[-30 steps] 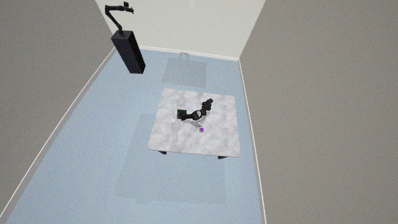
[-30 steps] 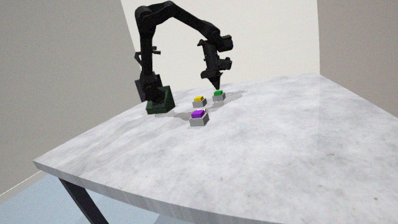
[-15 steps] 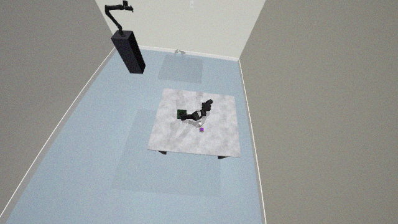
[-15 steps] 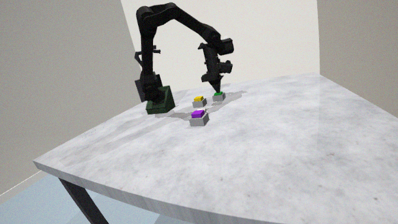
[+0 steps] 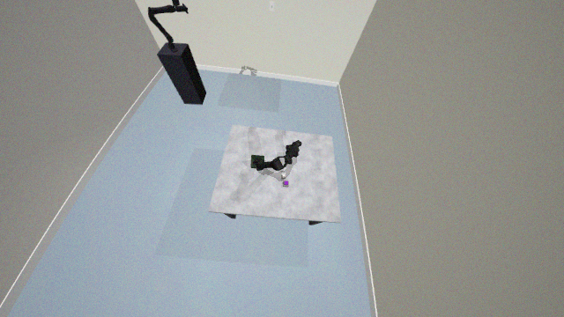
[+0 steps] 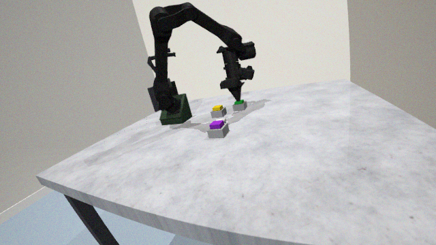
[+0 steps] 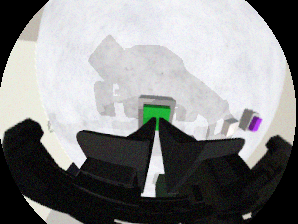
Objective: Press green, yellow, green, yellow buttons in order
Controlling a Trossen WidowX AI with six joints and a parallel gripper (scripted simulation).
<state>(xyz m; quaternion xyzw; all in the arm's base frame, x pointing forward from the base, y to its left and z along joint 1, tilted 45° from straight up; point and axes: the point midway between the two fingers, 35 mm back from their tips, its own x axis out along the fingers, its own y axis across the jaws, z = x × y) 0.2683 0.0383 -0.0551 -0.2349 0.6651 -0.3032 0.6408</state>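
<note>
My gripper tip is 1 cm above the green button. The rest, counted from my gripper tip: yellow button (8 cm behind, 5 cm to the right); purple button (24 cm to the right, 2 cm behind).
</note>
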